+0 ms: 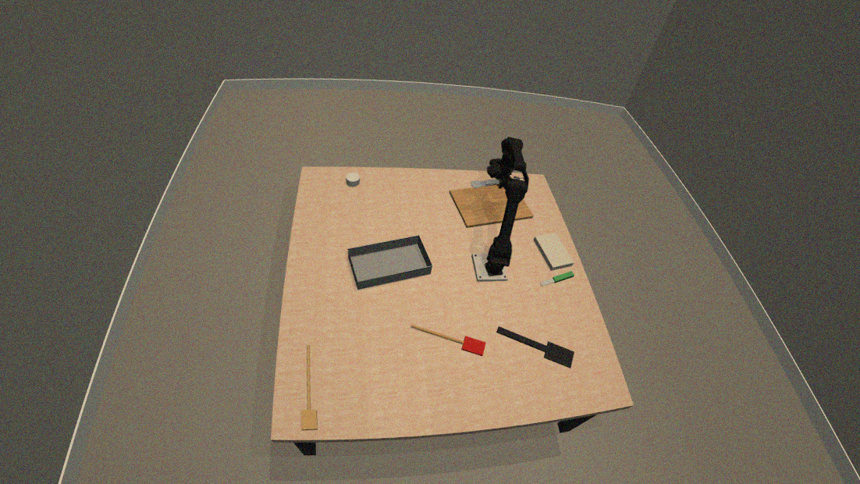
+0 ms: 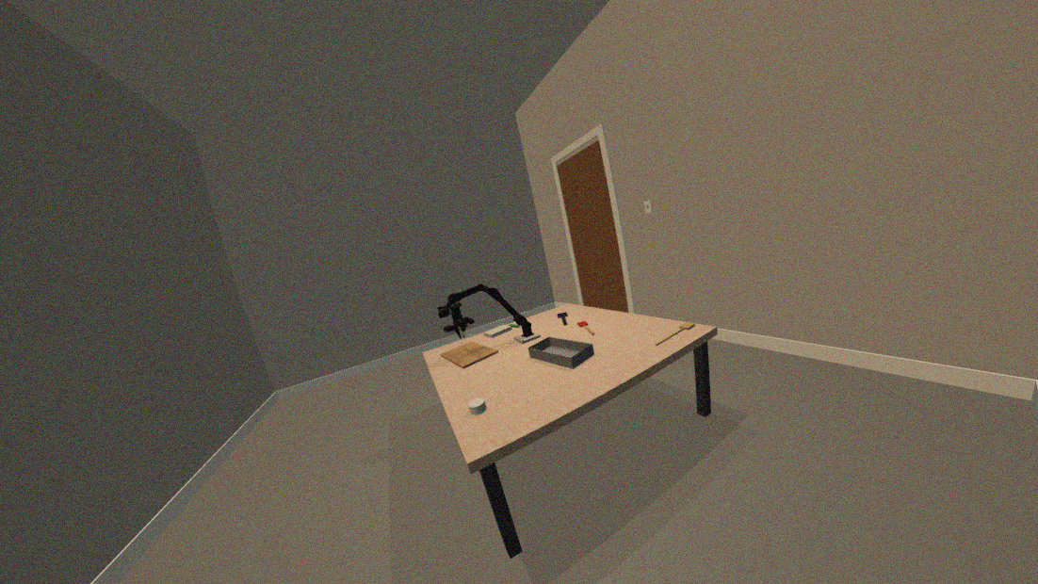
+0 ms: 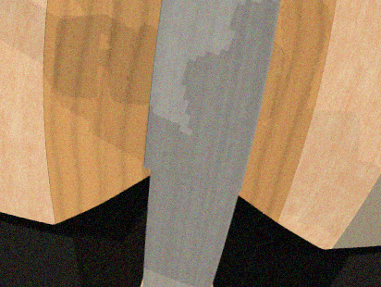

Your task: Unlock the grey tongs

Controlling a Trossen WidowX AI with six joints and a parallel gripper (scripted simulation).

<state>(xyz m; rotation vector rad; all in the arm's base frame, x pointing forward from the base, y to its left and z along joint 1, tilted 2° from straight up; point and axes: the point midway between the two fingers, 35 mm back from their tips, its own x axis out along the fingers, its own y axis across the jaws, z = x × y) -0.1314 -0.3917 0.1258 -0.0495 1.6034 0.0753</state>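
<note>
Now: the wooden board 110 mm below my gripper tip, 10 mm to the left of it and 10 mm ahead of it. Round my gripper tip: white cup: 660 mm ahead, 210 mm to the right, 100 mm below; then pale block: 330 mm to the left, 190 mm behind, 100 mm below; then grey roasting tin: 560 mm ahead, 310 mm to the left, 80 mm below.
</note>
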